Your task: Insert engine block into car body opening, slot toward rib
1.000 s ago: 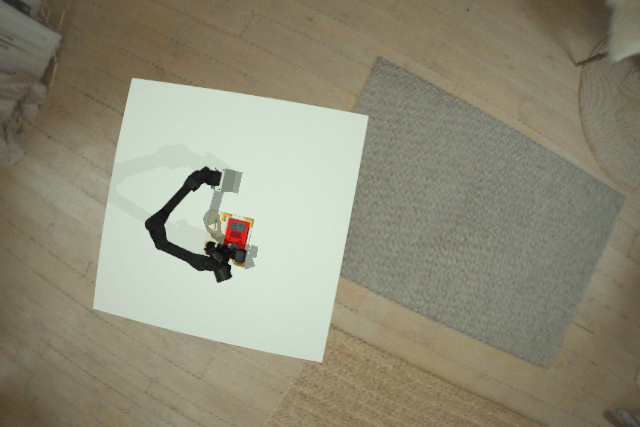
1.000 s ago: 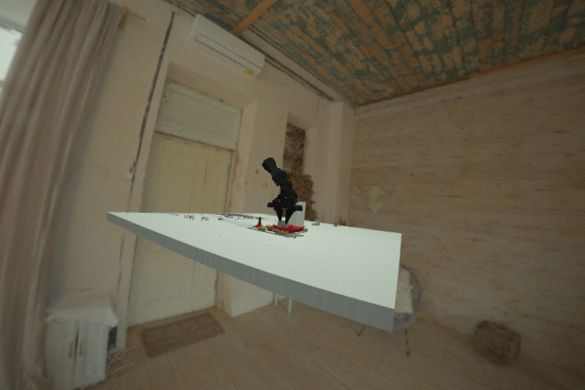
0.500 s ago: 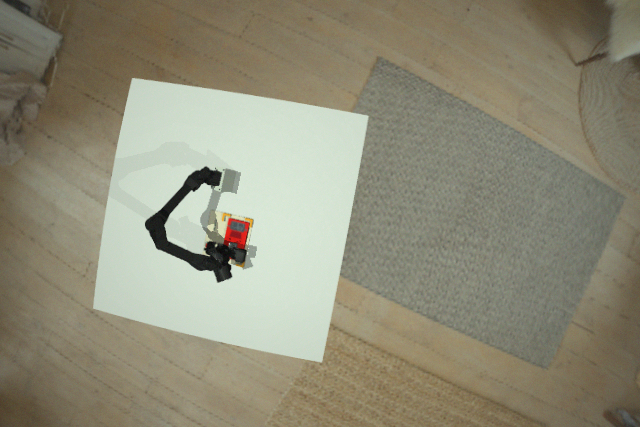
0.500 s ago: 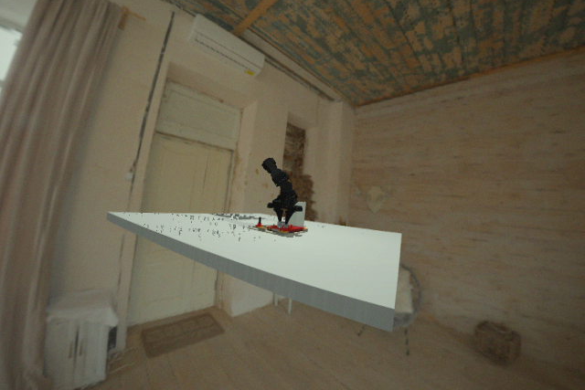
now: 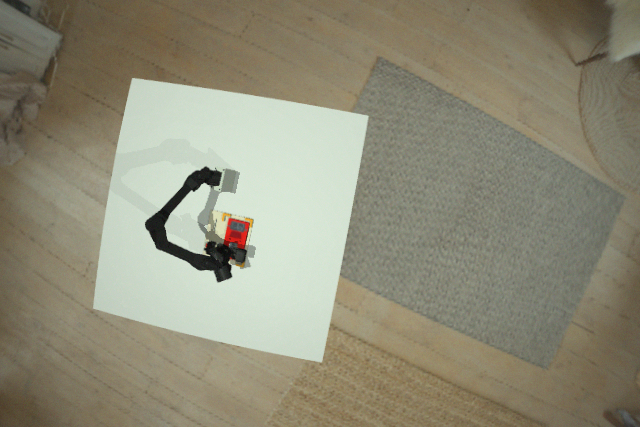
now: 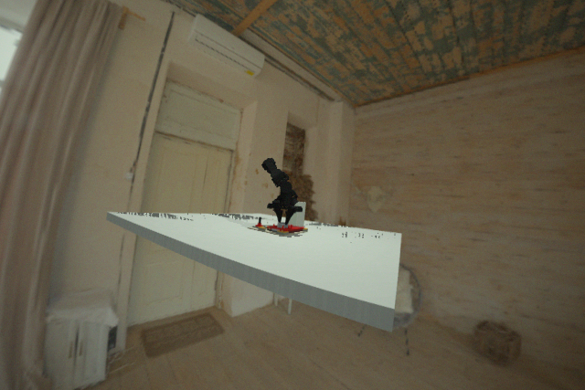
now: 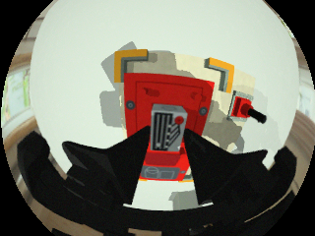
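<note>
Right now my gripper tip is 10 mm to the right of the grey engine block and 20 mm above it.
</note>
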